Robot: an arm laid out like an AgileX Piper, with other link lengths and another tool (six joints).
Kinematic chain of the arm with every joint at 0, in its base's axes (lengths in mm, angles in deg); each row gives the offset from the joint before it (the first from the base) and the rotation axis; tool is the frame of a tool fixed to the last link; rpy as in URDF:
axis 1: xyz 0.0 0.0 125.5 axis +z
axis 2: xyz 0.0 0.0 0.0 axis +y
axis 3: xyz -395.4 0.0 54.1 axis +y
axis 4: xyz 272.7 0.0 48.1 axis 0.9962 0 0.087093
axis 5: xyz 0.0 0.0 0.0 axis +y
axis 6: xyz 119.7 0.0 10.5 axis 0.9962 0 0.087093
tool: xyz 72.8 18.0 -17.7 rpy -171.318 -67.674 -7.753
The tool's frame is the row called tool.
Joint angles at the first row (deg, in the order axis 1, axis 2, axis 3, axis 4, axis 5, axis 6):
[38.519 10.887 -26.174 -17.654 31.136 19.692]
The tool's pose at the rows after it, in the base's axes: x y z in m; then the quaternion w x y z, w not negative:
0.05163 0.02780 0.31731 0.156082 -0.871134 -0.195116 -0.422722
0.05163 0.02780 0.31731 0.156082 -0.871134 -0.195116 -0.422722
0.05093 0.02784 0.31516 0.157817 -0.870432 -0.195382 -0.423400
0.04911 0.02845 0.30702 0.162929 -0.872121 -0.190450 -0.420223
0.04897 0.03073 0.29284 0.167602 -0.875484 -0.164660 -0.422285
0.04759 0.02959 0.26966 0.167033 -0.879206 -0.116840 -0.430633
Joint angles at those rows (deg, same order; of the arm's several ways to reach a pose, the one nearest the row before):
[38.519 10.886 -26.175 -17.654 31.137 19.692]
[38.519 10.886 -26.175 -17.654 31.137 19.692]
[38.520 10.517 -25.750 -17.518 30.902 19.694]
[37.853 9.642 -24.426 -16.539 30.508 19.695]
[34.137 8.413 -21.465 -14.539 28.132 19.695]
[27.817 5.414 -17.069 -12.119 25.679 19.692]

